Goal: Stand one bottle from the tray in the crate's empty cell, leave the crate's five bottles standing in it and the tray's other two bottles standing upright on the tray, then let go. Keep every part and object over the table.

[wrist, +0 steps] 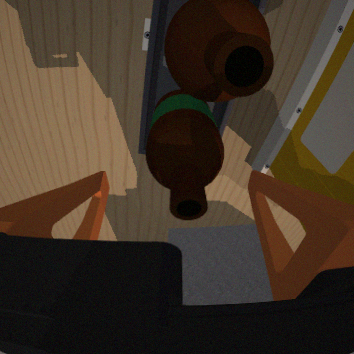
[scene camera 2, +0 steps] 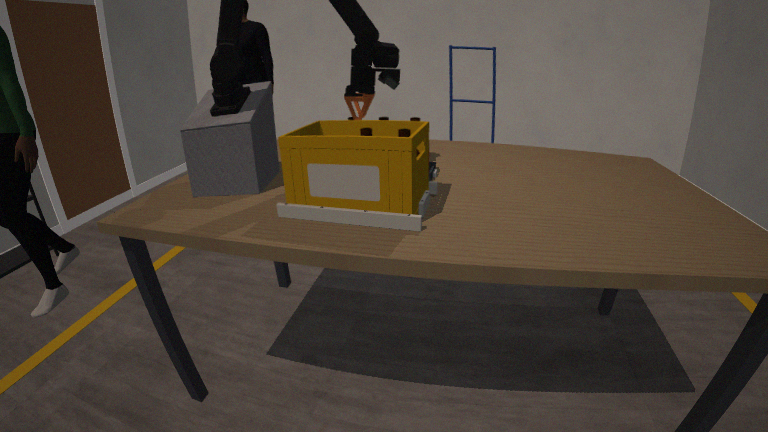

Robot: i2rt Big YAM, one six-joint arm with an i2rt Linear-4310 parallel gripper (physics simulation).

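Places are measured from the arm's base along level axes (x ahead, y left, z up), in millimetres.
Where they show: gripper, between the fingertips: [wrist: 178,178]; arm's base, origin of its link: [scene camera 2: 231,103].
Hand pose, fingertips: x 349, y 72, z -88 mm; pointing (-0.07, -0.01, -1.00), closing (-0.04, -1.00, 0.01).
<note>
Each offset is from my fingertips to the top centre of the thing. "spot": to the spot under its first point. Level surfaces: height alone.
My gripper [scene camera 2: 358,117] [wrist: 178,178] is open, its two orange fingers wide apart. In the wrist view a brown bottle with a green band {dx -19, dy -6, dz +10 mm} [wrist: 185,150] stands at the near end of the dark tray {spot: dx -10, dy +36, dz -145 mm} [wrist: 148,112], its neck pointing between the fingers but not touched. A second brown bottle {dx +68, dy -30, dz +10 mm} [wrist: 192,50] stands behind it on the tray. A third tray bottle cannot be made out. The yellow crate {dx +19, dy -254, dz +25 mm} [scene camera 2: 349,142] [wrist: 285,175] stands upright, with several dark bottle tops showing in it. In the scene view the gripper is behind the crate, and the crate hides most of the tray.
A white rail {dx -6, dy -349, dz -120 mm} [scene camera 2: 349,216] runs along the crate's front foot, and a grey rail {spot: dx -46, dy -135, dz -120 mm} [wrist: 280,142] lies between tray and crate. The grey arm pedestal [scene camera 2: 222,161] [wrist: 220,265] stands left of the crate on the wooden table {dz -150 mm} [scene camera 2: 563,214]. A person in black [scene camera 2: 257,53] stands behind the pedestal.
</note>
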